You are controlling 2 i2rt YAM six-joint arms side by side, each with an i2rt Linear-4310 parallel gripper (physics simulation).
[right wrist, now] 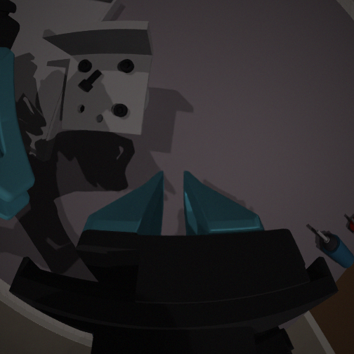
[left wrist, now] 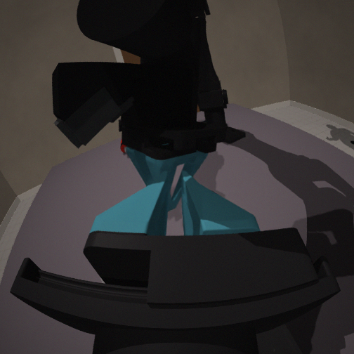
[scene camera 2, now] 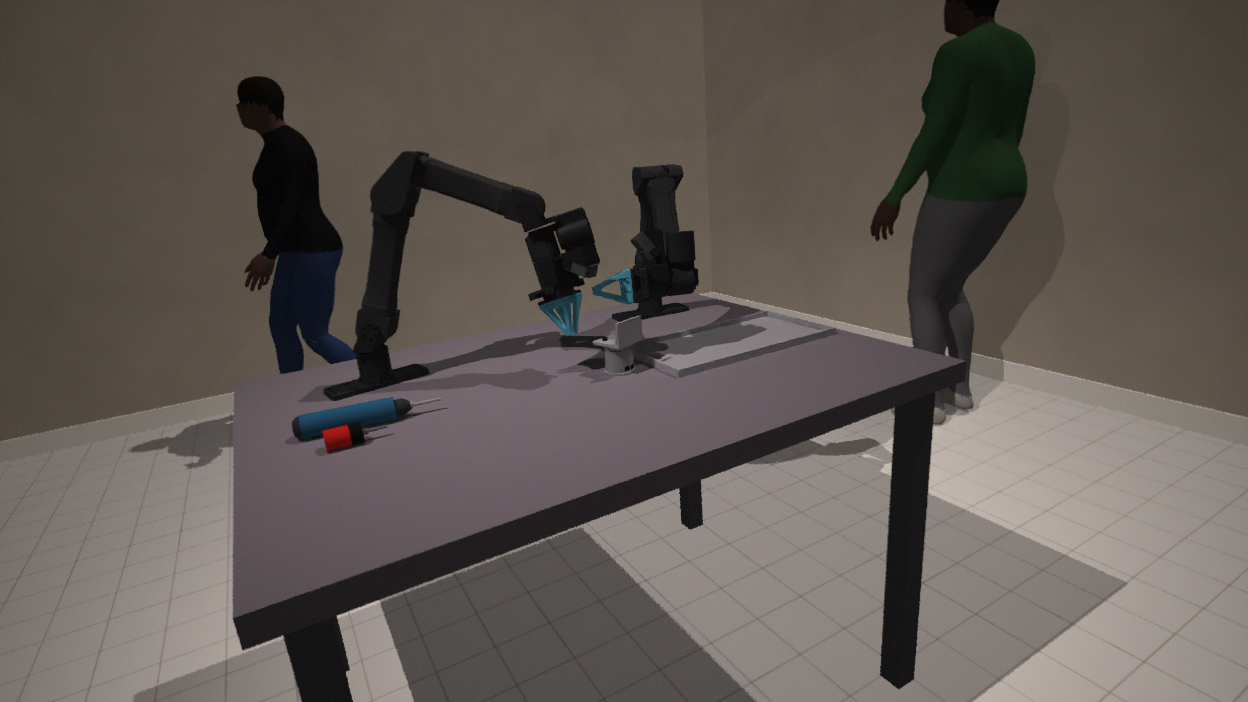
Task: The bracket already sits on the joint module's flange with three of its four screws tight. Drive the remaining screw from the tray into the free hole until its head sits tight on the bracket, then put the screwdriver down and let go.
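Frame: origin at the left arm's base, x right, y down, z ahead, level; centimetres.
Where they show: left gripper, between the fingertips: (scene camera 2: 593, 290); right gripper, between the fingertips: (scene camera 2: 572, 334); left arm's base, origin of its link: (scene camera 2: 650, 314); right arm's base, origin of its link: (scene camera 2: 378, 383).
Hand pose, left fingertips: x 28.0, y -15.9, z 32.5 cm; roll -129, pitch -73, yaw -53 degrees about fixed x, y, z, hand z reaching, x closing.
Things, the pixels of their top centre, and the offset from my left fingertips. Level surfaces: height alone.
- joint module, centre of its top: (scene camera 2: 617, 340) dx -2.4, dy +9.5, dz +4.9 cm
- blue screwdriver, centre of its top: (scene camera 2: 367, 402) dx +44.8, dy +11.8, dz +4.8 cm
- small red tool, centre of its top: (scene camera 2: 354, 423) dx +47.3, dy +12.5, dz +12.0 cm
- shallow grey tray, centre of its top: (scene camera 2: 728, 336) dx -29.7, dy +14.3, dz +2.6 cm
- table, height of its surface: dy +15.9 cm
The white bracket (scene camera 2: 628, 331) (right wrist: 107, 92) sits on the joint module (scene camera 2: 619, 361), with three black screw heads in its face. A loose black screw (right wrist: 90, 81) lies on its side on the bracket, close to the free hole (right wrist: 81, 108). The blue screwdriver (scene camera 2: 349, 417) (right wrist: 338, 250) lies on the table at the left of the scene view. My right gripper (scene camera 2: 571, 333) (right wrist: 173, 178) is shut and empty, pointing down beside the bracket. My left gripper (scene camera 2: 595, 289) (left wrist: 174, 178) is shut and empty, above and behind the bracket, close to the right gripper.
A small red tool (scene camera 2: 337, 438) (right wrist: 352, 226) lies beside the blue screwdriver. The shallow grey tray (scene camera 2: 759, 351) lies right of the bracket, on the table (scene camera 2: 523, 454). The two arms stand close together over the bracket. Two people stand beyond the table.
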